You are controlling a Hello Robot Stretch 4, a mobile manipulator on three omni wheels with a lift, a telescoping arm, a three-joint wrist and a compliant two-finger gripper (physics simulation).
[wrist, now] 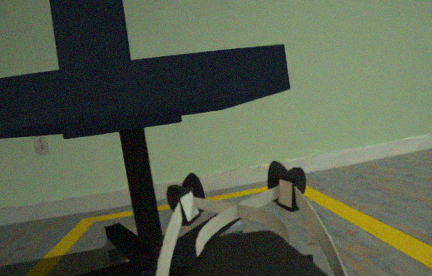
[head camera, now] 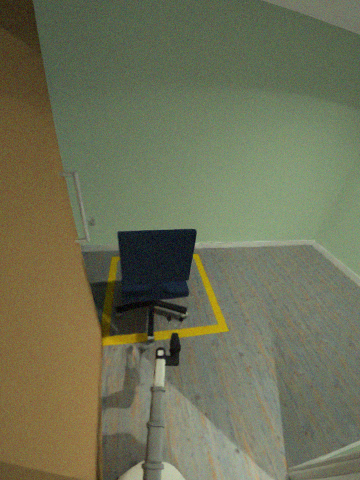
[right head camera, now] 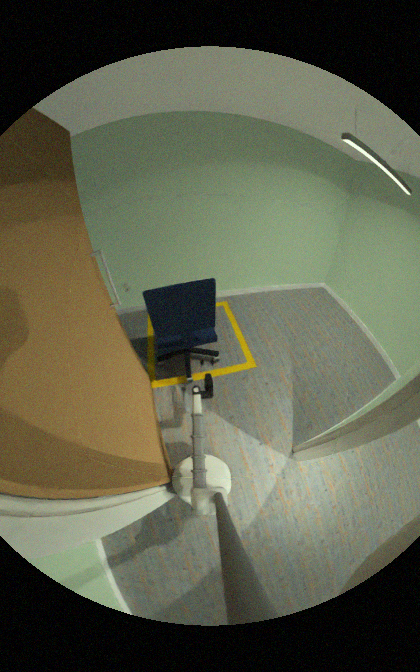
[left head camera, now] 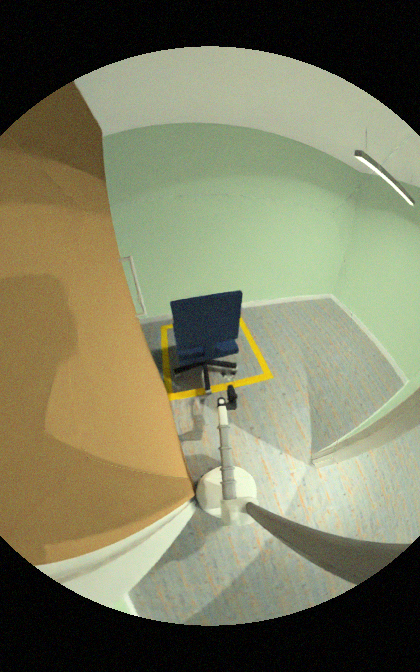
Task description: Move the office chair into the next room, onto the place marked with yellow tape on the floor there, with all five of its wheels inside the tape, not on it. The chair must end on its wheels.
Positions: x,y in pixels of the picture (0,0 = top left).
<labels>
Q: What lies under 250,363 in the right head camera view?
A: A yellow tape square.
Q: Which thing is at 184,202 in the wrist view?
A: My gripper.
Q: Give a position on a chair seat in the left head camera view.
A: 204,326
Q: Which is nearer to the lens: the chair seat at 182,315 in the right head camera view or the orange door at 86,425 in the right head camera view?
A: The orange door.
</labels>
